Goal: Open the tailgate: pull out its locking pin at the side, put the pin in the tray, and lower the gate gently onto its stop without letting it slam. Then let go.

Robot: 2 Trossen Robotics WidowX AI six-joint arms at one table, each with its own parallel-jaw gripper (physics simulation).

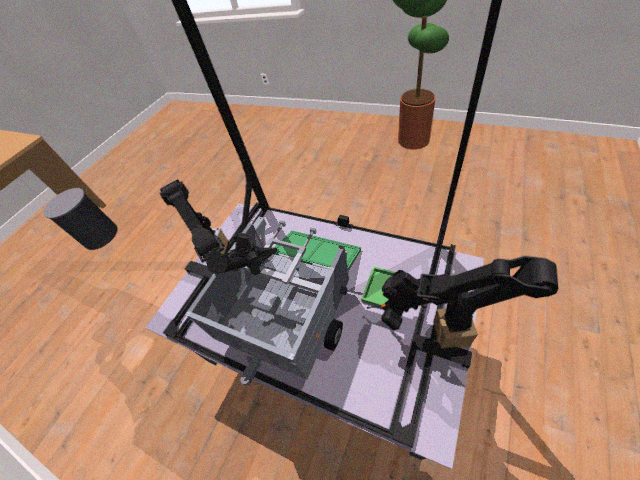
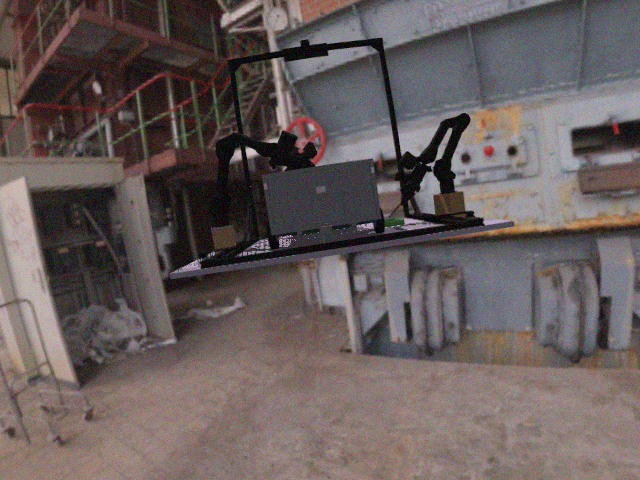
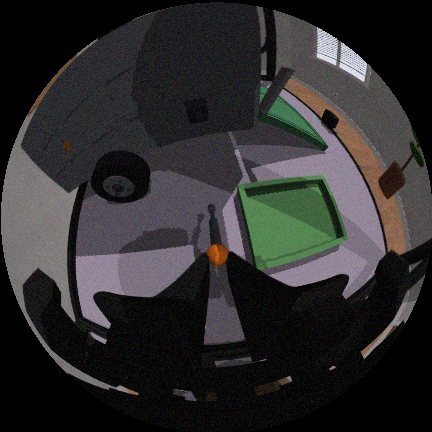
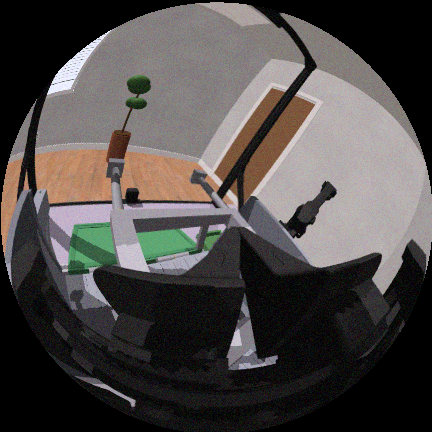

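My left gripper is shut on the locking pin at its orange knob. The pin is free of the grey cart and points at the table, just left of the small green tray. The pin's dark socket on the cart's side wall is empty. My right gripper is shut with nothing between the fingers, at the top of the grey tailgate frame. A large green pad lies behind the gate.
A black cart wheel sits on the side facing the left arm. Black gantry posts rise from the table's back corners. A small black block sits at the far table edge. A potted plant stands on the floor.
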